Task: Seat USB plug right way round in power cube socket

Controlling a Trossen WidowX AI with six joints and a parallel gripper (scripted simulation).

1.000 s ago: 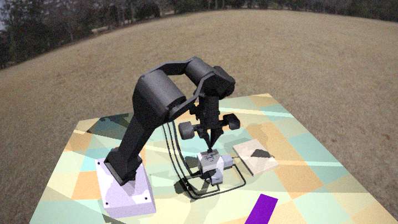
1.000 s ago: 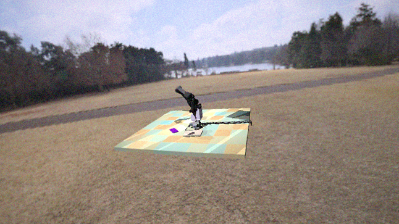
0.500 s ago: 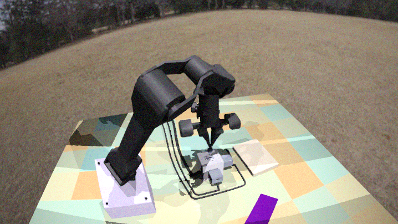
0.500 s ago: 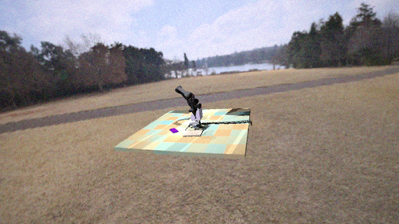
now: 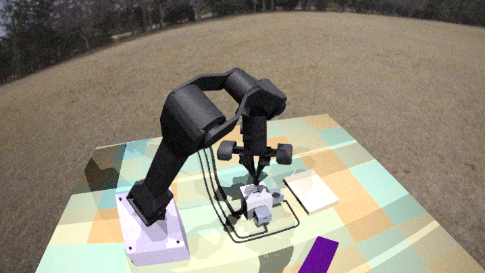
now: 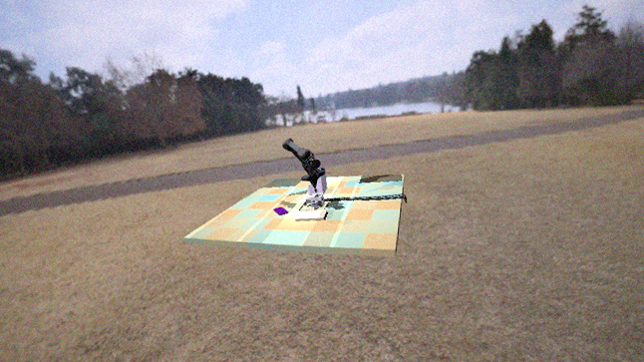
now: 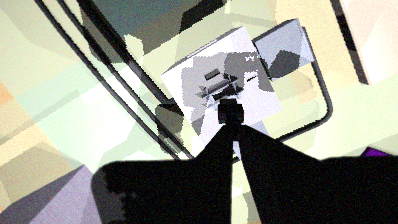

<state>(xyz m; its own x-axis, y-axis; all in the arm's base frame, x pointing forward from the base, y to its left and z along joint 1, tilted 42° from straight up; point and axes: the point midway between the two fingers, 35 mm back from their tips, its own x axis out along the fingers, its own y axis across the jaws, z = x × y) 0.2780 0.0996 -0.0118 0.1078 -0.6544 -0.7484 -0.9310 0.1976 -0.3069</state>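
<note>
The dark USB plug is 2 cm below my gripper tip. Round my gripper tip: pale flat pad 20 cm ahead, 4 cm to the left, 13 cm below; purple slab 13 cm ahead, 23 cm to the right, 13 cm below.
</note>
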